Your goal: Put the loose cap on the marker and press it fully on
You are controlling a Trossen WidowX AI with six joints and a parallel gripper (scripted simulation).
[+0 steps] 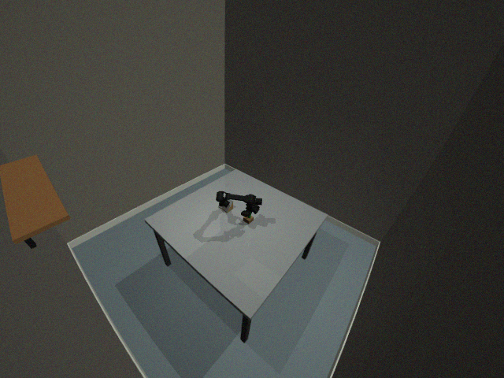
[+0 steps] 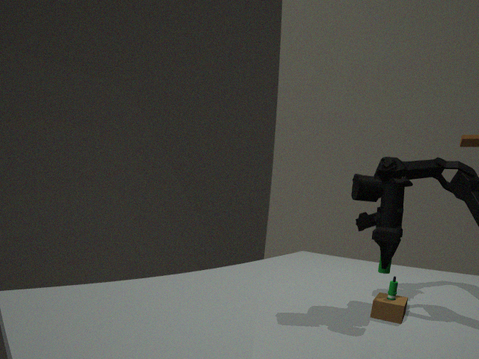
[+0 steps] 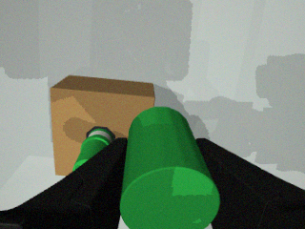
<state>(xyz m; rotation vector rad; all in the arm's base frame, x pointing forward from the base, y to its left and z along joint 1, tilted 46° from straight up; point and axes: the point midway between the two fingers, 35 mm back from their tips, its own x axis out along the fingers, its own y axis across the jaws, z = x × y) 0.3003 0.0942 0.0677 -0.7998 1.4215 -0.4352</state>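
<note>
My gripper tip is now 8 cm above the brown holder block, 4 cm past it and 3 cm to the right of it. The rest, counted from my gripper tip: green cap (1 cm above).
</note>
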